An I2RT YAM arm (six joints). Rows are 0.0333 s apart.
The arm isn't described. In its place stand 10 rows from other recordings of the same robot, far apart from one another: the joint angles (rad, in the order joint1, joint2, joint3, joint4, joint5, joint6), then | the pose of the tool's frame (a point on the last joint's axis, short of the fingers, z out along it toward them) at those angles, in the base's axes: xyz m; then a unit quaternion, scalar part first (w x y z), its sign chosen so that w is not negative.
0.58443 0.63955 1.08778 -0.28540 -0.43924 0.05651 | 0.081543 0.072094 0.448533 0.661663 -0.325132 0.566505 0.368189
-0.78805 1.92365 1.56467 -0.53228 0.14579 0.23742 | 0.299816 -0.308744 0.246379 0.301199 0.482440 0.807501 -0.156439
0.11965 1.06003 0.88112 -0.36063 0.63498 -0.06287 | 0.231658 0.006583 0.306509 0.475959 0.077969 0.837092 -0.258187
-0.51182 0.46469 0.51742 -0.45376 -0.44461 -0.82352 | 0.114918 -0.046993 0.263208 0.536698 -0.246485 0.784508 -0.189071
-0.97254 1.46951 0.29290 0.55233 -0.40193 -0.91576 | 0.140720 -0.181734 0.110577 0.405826 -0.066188 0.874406 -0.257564
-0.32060 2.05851 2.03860 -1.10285 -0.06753 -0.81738 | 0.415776 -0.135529 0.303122 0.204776 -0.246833 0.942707 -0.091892
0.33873 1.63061 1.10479 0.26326 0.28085 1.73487 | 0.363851 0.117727 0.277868 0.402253 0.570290 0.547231 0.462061
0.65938 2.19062 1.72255 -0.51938 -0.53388 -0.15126 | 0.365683 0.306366 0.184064 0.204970 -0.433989 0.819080 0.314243
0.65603 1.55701 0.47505 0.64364 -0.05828 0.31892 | 0.223440 0.174614 0.142857 0.462255 -0.156924 0.828990 0.272894
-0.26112 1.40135 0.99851 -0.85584 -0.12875 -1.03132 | 0.250390 -0.062178 0.228846 0.162097 -0.379584 0.909846 -0.042664
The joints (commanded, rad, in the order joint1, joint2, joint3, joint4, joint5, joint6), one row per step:
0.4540, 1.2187, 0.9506, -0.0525, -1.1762, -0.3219
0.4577, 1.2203, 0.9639, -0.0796, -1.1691, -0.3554
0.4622, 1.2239, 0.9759, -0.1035, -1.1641, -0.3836
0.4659, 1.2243, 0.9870, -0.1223, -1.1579, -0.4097
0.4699, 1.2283, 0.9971, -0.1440, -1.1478, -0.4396
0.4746, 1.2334, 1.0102, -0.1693, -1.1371, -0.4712
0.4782, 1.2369, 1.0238, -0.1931, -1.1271, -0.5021
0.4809, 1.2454, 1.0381, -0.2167, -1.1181, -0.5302
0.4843, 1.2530, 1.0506, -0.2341, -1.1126, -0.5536
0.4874, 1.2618, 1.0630, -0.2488, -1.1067, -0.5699
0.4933, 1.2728, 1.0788, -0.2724, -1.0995, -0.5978
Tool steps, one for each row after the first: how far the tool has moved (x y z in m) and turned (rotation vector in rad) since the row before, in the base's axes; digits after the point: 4 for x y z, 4 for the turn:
-0.0003, 0.0008, 0.0017, -0.0063, -0.0203, 0.0012
-0.0001, 0.0012, 0.0011, -0.0062, -0.0147, 0.0035
-0.0005, 0.0008, 0.0020, -0.0036, -0.0195, 0.0015
0.0002, 0.0011, 0.0005, -0.0081, -0.0172, -0.0011
0.0002, 0.0014, 0.0009, -0.0092, -0.0176, -0.0003
0.0001, 0.0010, 0.0016, -0.0077, -0.0200, -0.0005
0.0012, 0.0013, 0.0006, -0.0096, -0.0135, -0.0006
0.0009, 0.0014, 0.0008, -0.0064, -0.0129, 0.0027
0.0013, 0.0015, 0.0006, -0.0064, -0.0073, 0.0009
0.0010, 0.0023, 0.0005, -0.0099, -0.0122, 0.0050

